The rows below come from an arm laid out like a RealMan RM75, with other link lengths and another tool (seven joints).
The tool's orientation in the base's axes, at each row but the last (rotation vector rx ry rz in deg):
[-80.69 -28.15 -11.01]
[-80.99 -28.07 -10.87]
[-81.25 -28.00 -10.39]
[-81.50 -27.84 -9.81]
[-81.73 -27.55 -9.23]
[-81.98 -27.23 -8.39]
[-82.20 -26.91 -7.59]
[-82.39 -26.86 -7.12]
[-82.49 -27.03 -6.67]
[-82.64 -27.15 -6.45]
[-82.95 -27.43 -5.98]
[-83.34 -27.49 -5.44]
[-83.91 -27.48 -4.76]
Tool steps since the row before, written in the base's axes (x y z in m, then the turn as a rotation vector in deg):
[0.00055 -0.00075 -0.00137 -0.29 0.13 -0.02]
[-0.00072 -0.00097 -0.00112 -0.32 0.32 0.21]
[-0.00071 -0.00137 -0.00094 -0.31 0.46 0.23]
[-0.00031 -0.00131 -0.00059 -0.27 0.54 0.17]
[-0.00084 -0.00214 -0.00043 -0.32 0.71 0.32]
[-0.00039 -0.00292 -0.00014 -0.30 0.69 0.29]
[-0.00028 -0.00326 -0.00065 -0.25 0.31 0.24]
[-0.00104 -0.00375 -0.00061 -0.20 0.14 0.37]
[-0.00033 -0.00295 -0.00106 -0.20 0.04 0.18]
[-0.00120 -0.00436 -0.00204 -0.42 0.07 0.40]
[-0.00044 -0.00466 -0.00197 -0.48 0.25 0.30]
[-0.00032 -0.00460 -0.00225 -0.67 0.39 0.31]
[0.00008 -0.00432 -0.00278 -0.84 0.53 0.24]
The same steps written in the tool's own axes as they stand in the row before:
[-0.00023 0.00133 -0.00096 -0.24 -0.08 0.19]
[-0.00128 0.00055 -0.00088 -0.14 -0.27 0.40]
[-0.00126 0.00034 -0.00125 -0.10 -0.26 0.53]
[-0.00075 0.00021 -0.00125 -0.08 -0.18 0.60]
[-0.00130 -0.00026 -0.00192 -0.03 -0.31 0.78]
[-0.00094 -0.00045 -0.00276 -0.03 -0.28 0.76]
[-0.00112 0.00002 -0.00314 -0.07 -0.27 0.37]
[-0.00191 -0.00035 -0.00343 -0.01 -0.39 0.20]
[-0.00130 0.00044 -0.00284 -0.10 -0.23 0.10]
[-0.00275 0.00085 -0.00404 -0.21 -0.51 0.19]
[-0.00214 0.00103 -0.00449 -0.27 -0.41 0.38]
[-0.00215 0.00138 -0.00445 -0.40 -0.47 0.56]
[-0.00194 0.00209 -0.00427 -0.55 -0.45 0.74]

